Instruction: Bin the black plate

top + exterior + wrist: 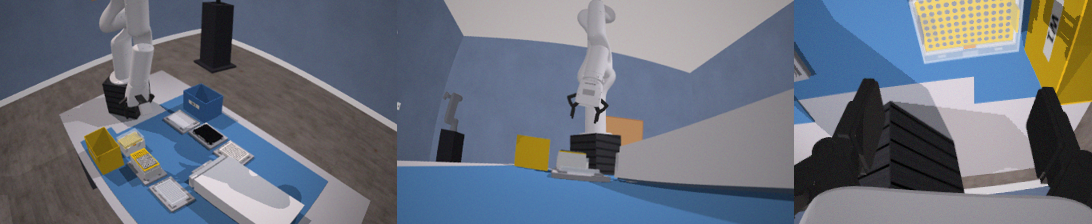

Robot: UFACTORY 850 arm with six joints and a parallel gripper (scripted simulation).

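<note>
The black plate is 70 mm ahead of my hand, 340 mm to the left of it and 200 mm below it. Also, from my hand: yellow-rimmed tip box (120 mm ahead, 40 mm to the right, 170 mm below); yellow waste bin W1 (30 mm behind, 200 mm to the right, 190 mm below); grey nest (70 mm ahead, 340 mm to the left, 220 mm below).
</note>
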